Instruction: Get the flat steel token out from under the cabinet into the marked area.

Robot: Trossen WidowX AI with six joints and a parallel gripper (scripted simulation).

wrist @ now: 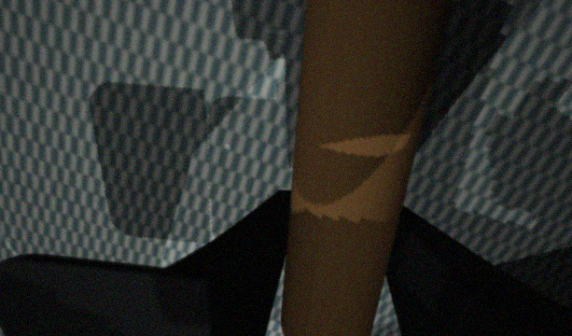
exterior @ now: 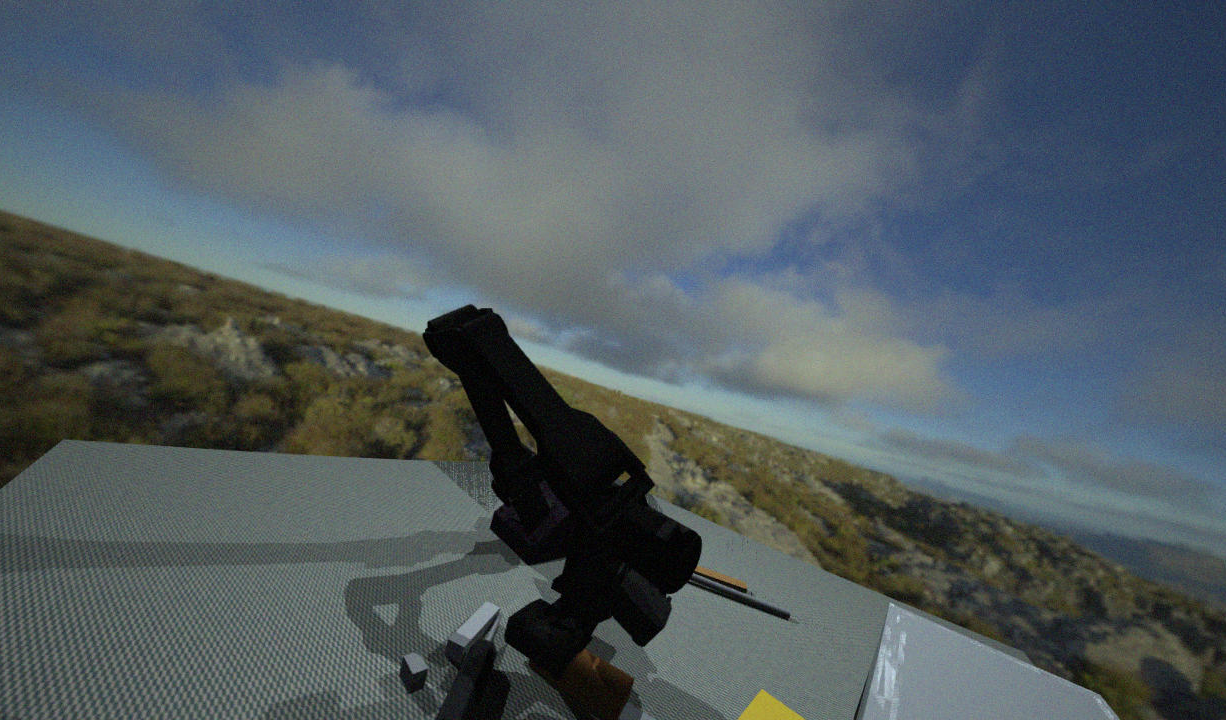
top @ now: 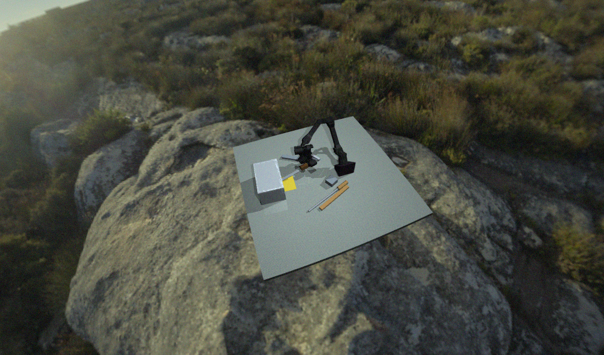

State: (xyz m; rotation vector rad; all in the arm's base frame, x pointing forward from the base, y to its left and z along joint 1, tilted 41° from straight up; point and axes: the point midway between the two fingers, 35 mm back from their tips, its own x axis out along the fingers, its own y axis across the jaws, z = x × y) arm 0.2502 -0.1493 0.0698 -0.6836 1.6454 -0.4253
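Now: gripper tip 100 mm past the grey bar and 50 mm to the left of it. From my gripper tip the other things lie so: grey block 100 mm behind, 240 mm to the left, 10 mm above; then small grey cube 80 mm behind, 130 mm to the right; then wooden stick 50 mm behind, 390 mm to the left.
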